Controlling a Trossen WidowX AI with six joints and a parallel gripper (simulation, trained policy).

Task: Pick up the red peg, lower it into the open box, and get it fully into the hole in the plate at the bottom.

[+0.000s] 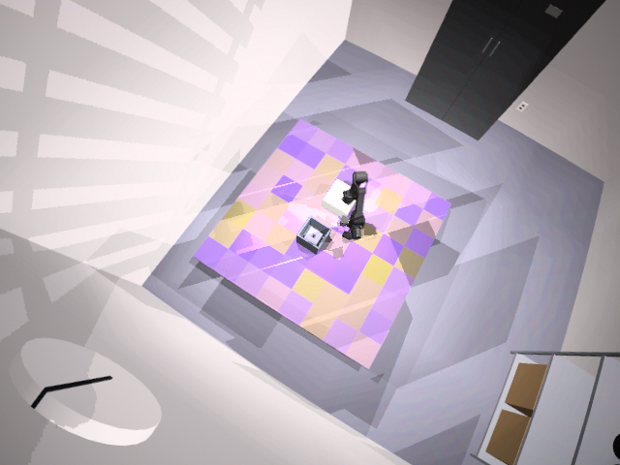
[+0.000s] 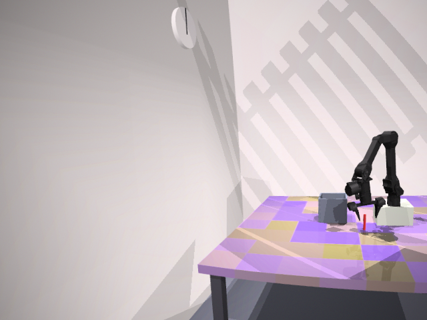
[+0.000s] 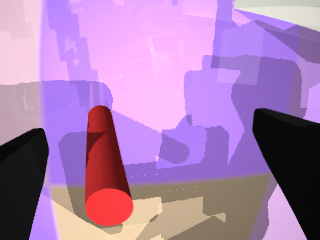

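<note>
Right now my gripper tip is 20 mm to the right of the red peg, 10 mm short of it and 10 mm above it.
</note>
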